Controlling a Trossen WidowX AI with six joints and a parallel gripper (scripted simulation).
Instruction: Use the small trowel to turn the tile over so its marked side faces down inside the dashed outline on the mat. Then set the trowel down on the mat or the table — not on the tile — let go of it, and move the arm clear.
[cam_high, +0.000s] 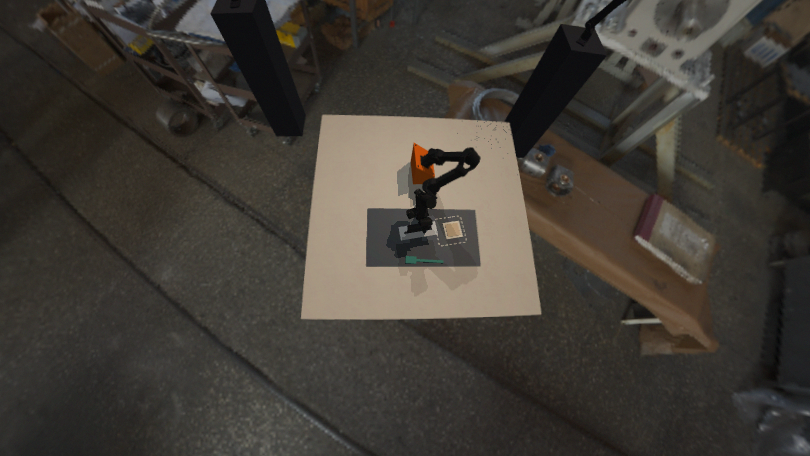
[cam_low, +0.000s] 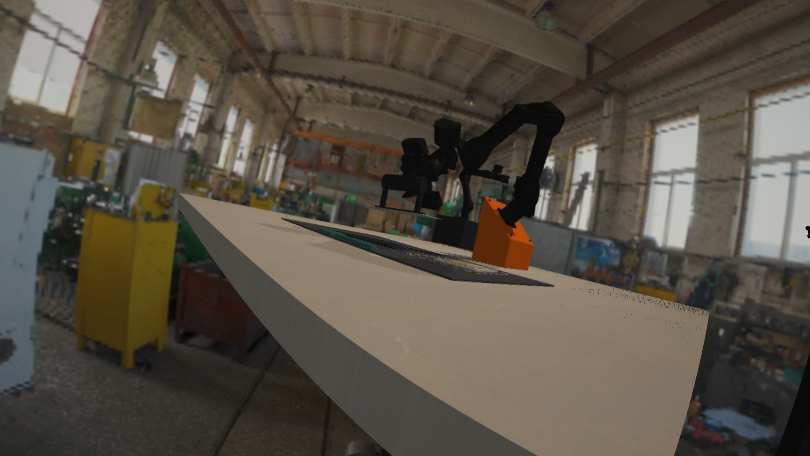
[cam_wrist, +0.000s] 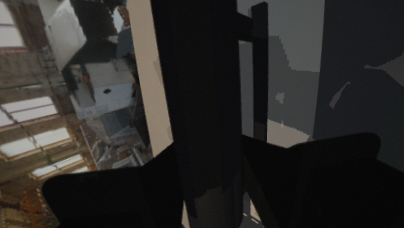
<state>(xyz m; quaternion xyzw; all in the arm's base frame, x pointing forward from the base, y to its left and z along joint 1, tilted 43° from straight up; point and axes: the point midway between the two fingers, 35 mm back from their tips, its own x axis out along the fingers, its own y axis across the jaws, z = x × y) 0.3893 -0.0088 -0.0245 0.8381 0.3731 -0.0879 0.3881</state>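
The dark mat is 15 cm below my gripper tip, 2 cm to the left of it and 2 cm behind it. The rest, counted from my gripper tip: tile: 19 cm to the left, 13 cm below, 6 cm behind.
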